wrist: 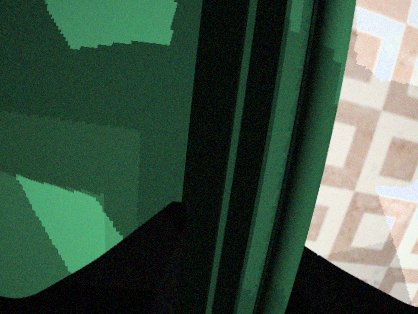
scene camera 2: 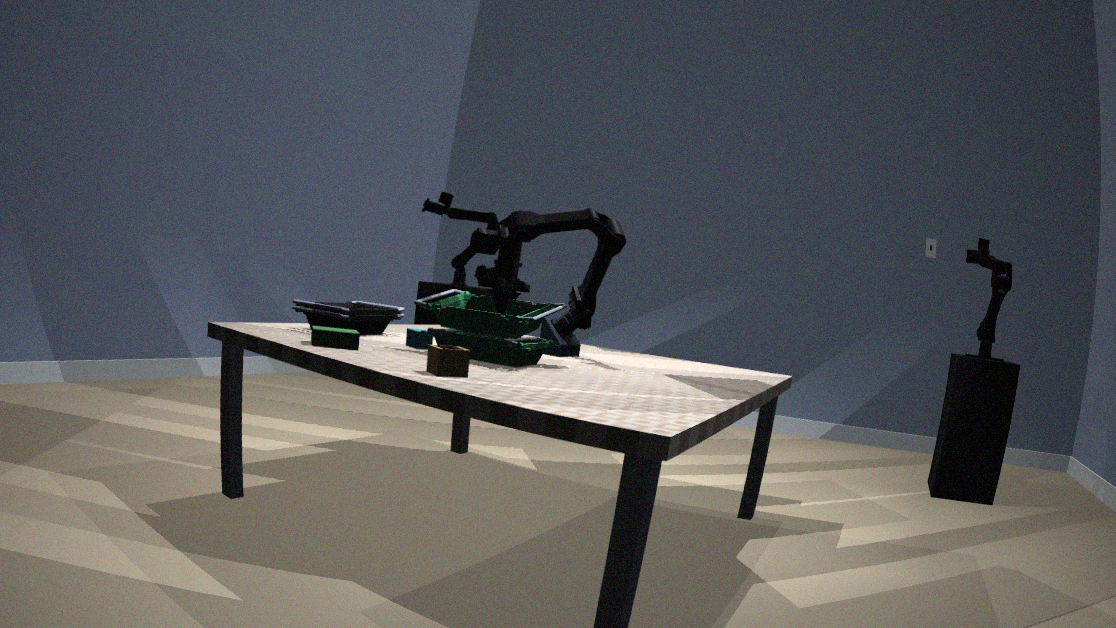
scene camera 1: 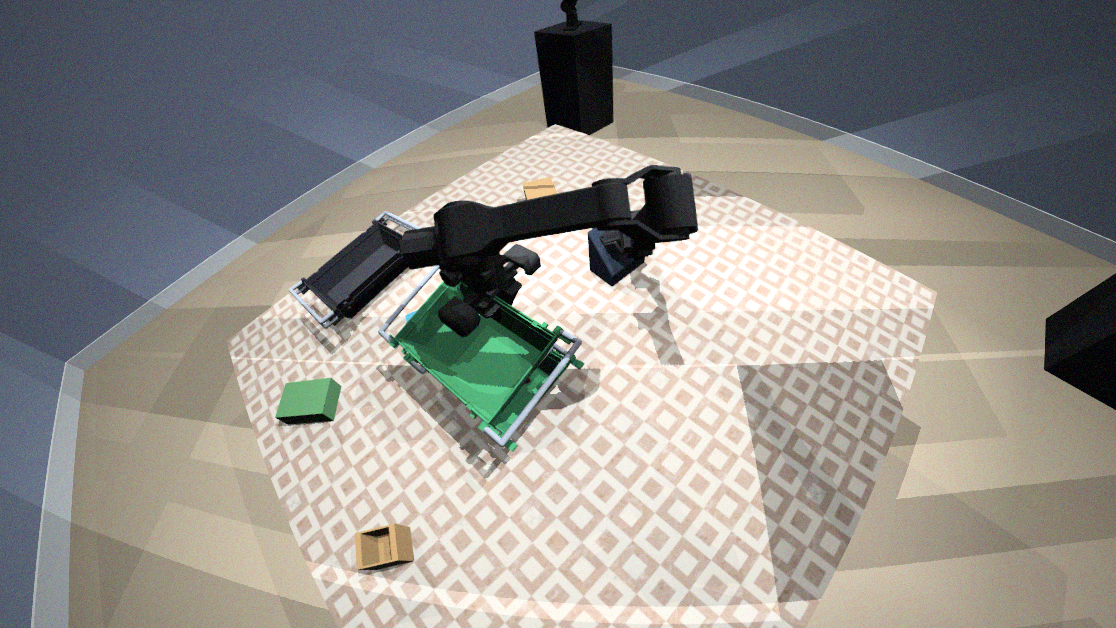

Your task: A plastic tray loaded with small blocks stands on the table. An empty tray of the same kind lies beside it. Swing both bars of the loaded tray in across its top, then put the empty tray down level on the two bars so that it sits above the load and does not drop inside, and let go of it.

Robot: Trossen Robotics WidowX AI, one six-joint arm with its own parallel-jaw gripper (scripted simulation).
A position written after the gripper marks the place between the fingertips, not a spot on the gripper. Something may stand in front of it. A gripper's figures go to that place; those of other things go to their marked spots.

Labels:
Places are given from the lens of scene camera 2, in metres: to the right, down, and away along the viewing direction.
gripper point(scene camera 2: 500, 318): -0.14, 0.01, 1.84
green tray point(scene camera 2: 467, 312): -0.21, 0.00, 1.70

